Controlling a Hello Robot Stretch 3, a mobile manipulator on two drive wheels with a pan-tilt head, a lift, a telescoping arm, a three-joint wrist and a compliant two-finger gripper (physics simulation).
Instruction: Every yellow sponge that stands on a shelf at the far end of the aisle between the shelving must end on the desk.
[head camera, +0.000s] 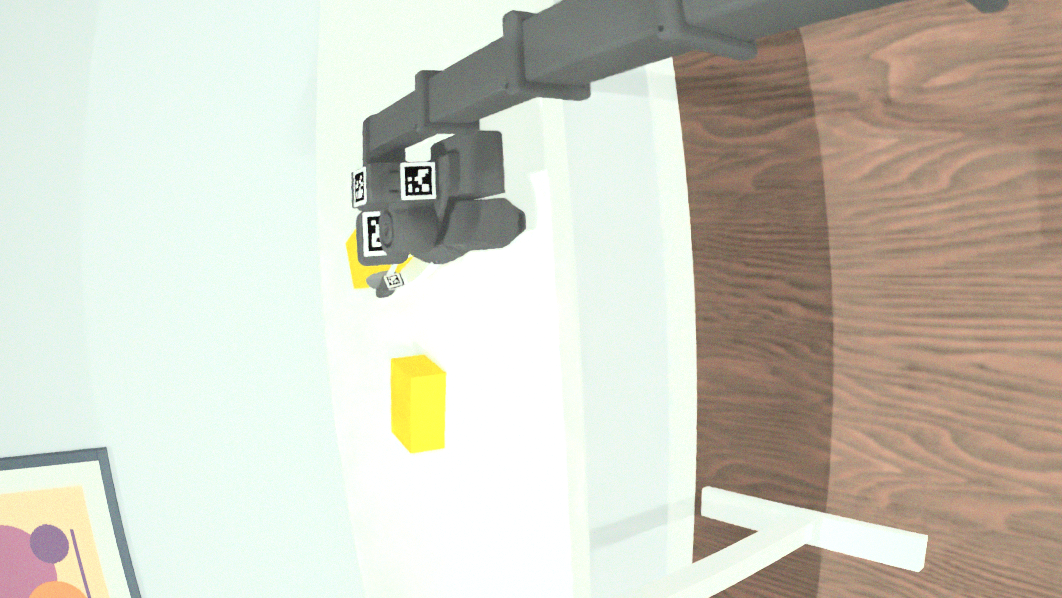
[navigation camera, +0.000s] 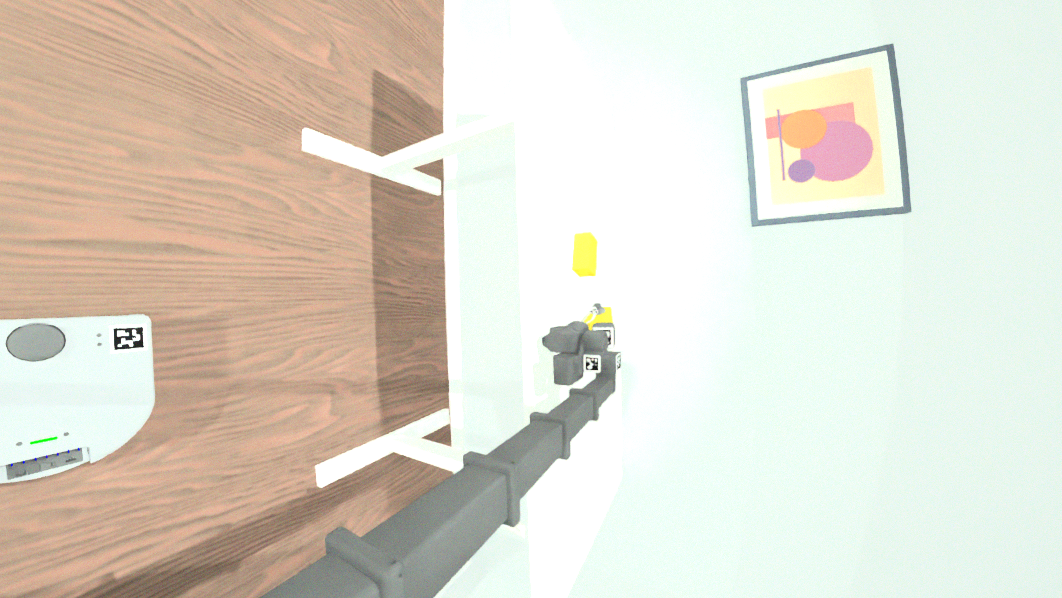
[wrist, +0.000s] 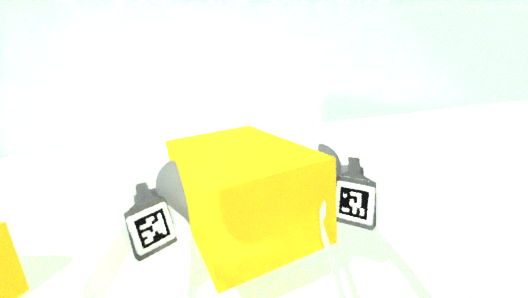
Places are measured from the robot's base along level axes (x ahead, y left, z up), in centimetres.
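Pixels of known places: robot's base, origin of the base link: (navigation camera: 38, 339).
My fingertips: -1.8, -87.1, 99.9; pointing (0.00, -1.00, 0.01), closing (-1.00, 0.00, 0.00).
Note:
Ahead of a thing's pixels: the offset from my fingertips to its top centre, as dx, dy, dz. Level surfaces: height alone.
My gripper (head camera: 373, 273) (navigation camera: 599, 314) (wrist: 250, 174) is shut on a yellow sponge @[+0.8, +2.1, +2.7] (head camera: 356, 276) (navigation camera: 605, 317) (wrist: 260, 210), with a fingertip against each side in the wrist view. It holds the sponge over the back part of the white desk @[dz -4.9] (head camera: 505, 460) (navigation camera: 546, 252) (wrist: 450, 210); whether the sponge touches the top I cannot tell. The wrist hides much of it in the head view. A second yellow sponge @[+19.6, +3.8, -0.4] (head camera: 426, 410) (navigation camera: 585, 254) (wrist: 10, 265) rests on the desk, apart from the held one. The shelving does not show.
A pale wall (head camera: 208, 260) (navigation camera: 817, 371) runs behind the desk, with a framed picture (head camera: 44, 542) (navigation camera: 839, 148) on it. White desk legs (head camera: 869, 542) (navigation camera: 371, 156) stand on the wooden floor @[dz -99.9] (head camera: 943, 297) (navigation camera: 222, 245). My base (navigation camera: 81, 386) is on the floor in front of the desk.

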